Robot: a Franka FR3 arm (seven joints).
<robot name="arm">
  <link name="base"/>
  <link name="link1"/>
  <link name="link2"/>
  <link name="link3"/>
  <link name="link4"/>
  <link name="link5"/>
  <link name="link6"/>
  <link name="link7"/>
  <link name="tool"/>
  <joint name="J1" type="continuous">
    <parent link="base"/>
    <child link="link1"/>
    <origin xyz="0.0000 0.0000 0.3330" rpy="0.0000 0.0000 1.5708"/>
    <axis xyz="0 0 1"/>
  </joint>
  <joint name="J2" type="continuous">
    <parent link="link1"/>
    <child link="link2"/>
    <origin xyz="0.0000 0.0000 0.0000" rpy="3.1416 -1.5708 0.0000"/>
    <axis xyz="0 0 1"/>
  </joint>
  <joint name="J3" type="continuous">
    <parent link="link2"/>
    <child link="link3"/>
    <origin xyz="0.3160 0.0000 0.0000" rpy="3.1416 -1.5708 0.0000"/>
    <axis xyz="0 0 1"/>
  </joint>
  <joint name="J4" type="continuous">
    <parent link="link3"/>
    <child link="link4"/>
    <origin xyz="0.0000 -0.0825 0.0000" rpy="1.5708 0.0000 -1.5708"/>
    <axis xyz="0 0 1"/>
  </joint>
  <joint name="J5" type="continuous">
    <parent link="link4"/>
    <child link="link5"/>
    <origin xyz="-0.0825 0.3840 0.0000" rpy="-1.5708 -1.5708 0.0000"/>
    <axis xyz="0 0 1"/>
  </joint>
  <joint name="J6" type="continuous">
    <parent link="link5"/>
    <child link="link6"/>
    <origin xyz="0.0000 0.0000 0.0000" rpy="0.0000 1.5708 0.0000"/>
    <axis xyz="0 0 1"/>
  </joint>
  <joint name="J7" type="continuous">
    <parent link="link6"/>
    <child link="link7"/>
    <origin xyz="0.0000 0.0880 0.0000" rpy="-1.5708 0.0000 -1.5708"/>
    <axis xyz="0 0 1"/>
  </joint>
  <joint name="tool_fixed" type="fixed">
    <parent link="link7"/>
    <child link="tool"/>
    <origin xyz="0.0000 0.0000 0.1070" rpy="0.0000 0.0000 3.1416"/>
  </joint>
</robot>
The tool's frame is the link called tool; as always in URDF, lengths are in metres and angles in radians. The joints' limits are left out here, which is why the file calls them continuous.
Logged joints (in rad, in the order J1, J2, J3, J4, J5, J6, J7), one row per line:
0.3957 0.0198 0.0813 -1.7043 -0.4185 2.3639 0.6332
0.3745 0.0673 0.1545 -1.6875 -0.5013 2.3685 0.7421
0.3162 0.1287 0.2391 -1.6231 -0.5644 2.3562 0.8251
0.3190 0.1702 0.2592 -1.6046 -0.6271 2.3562 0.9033
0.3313 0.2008 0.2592 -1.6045 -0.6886 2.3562 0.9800
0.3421 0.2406 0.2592 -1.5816 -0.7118 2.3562 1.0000
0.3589 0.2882 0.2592 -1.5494 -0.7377 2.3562 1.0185
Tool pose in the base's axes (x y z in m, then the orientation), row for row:
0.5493 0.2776 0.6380 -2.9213 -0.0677 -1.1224
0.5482 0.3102 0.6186 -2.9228 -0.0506 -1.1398
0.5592 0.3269 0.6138 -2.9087 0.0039 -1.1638
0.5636 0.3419 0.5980 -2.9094 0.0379 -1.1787
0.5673 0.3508 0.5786 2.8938 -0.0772 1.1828
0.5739 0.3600 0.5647 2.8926 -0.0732 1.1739
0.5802 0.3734 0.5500 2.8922 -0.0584 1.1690
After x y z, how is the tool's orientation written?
As a rotation vector, in radians.
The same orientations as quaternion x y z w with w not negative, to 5 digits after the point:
-0.93324 -0.02163 -0.35856 0.00568
-0.93154 -0.01613 -0.36327 0.00200
-0.92843 0.00124 -0.37147 0.00435
-0.92676 0.01207 -0.37546 0.00113
0.92536 -0.02469 0.37823 0.00722
0.92631 -0.02344 0.37592 0.00950
0.92691 -0.01872 0.37465 0.01076

